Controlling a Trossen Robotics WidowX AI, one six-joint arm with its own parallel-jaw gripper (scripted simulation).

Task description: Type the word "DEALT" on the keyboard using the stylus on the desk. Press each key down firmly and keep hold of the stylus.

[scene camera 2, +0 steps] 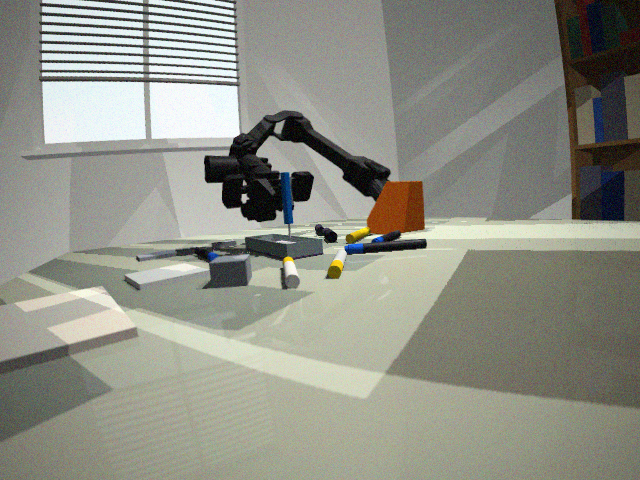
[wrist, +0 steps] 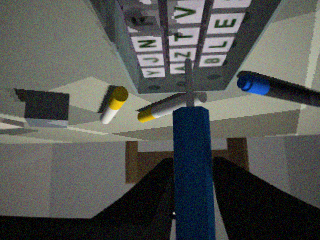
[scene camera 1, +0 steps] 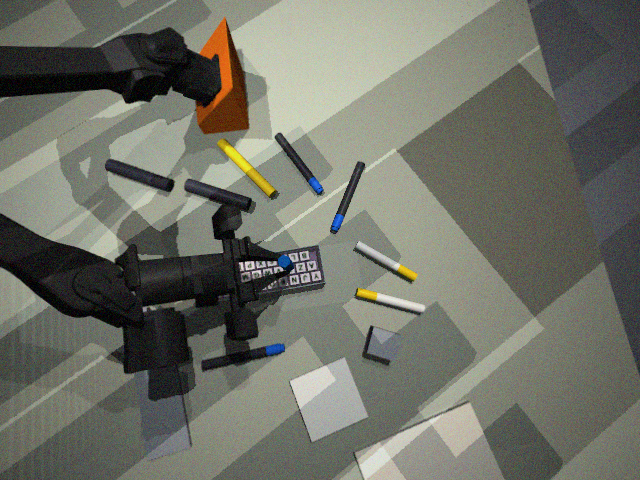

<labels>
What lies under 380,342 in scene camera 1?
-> A grey cube.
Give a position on a flat white pad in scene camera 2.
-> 143,280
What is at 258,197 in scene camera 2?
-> My gripper.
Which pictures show my gripper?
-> Scene camera 2, the wrist view and scene camera 1: all of them.
</labels>
